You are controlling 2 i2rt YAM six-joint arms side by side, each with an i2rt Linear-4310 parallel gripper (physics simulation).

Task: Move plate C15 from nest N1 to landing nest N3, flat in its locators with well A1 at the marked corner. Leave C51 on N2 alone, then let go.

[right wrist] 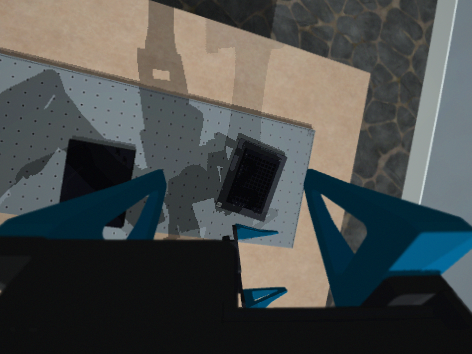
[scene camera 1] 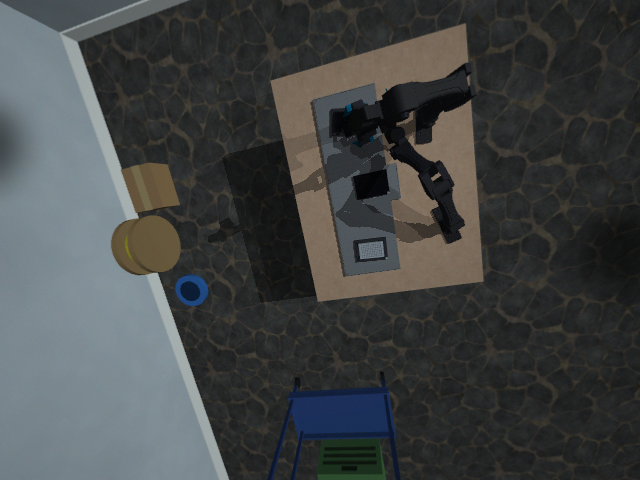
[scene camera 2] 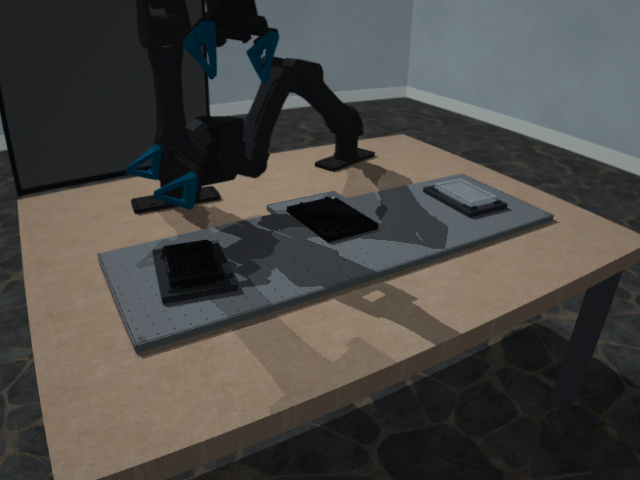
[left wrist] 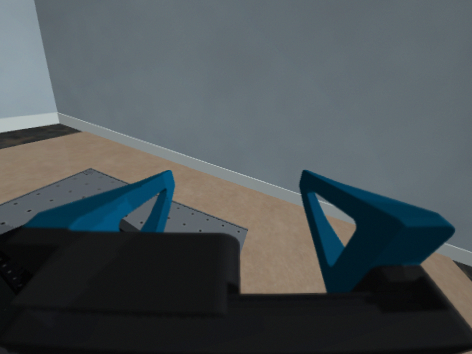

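A dark gridded plate (scene camera 2: 191, 263) (right wrist: 255, 177) sits flat on a dark nest (scene camera 2: 201, 295) at the board's left end in scene camera 2. A pale plate (scene camera 1: 371, 250) (scene camera 2: 465, 191) sits on the nest at the opposite end. The middle nest (scene camera 1: 371, 184) (scene camera 2: 330, 219) (right wrist: 95, 165) looks flat and black, with no plate visible on it. Labels C15, C51 and N1 to N3 are not readable. My right gripper (scene camera 1: 356, 125) (scene camera 2: 239, 79) (right wrist: 235, 177) is open and empty, high above the board. My left gripper (scene camera 2: 141, 182) (left wrist: 236, 177) (right wrist: 282, 260) is open and empty, lower, behind the dark plate.
The grey perforated board (scene camera 1: 361, 224) (scene camera 2: 121, 289) (right wrist: 200, 120) lies on the wooden table (scene camera 1: 439, 268) (scene camera 2: 129, 403). Both arms cross behind the board in scene camera 2, close together. A blue cart (scene camera 1: 338, 391), a blue bin (scene camera 1: 180, 299) and a cardboard box (scene camera 1: 160, 186) stand off the table.
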